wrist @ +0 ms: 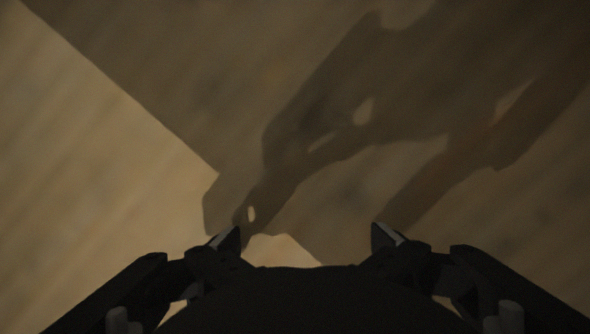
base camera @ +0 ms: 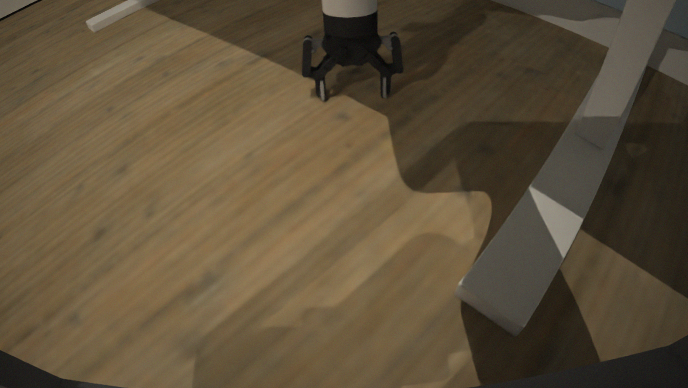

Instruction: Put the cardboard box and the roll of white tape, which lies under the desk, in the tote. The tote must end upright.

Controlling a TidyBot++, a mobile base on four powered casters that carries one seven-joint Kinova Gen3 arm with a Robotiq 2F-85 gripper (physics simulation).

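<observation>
My gripper is open, and no object shows between its fingers. It points down, low over the wood floor, at the top middle of the base camera view, near the edge between a sunlit patch and shade. In the wrist view its fingertips are wide apart, with the gripper's shadow on the floor ahead of them. The roll of white tape, the cardboard box and the tote do not show in either view.
A long pale desk foot slants across the right of the base camera view, to the right of my gripper. A thin white bar lies at the top left. A pale wall base and blue wall show at the top right.
</observation>
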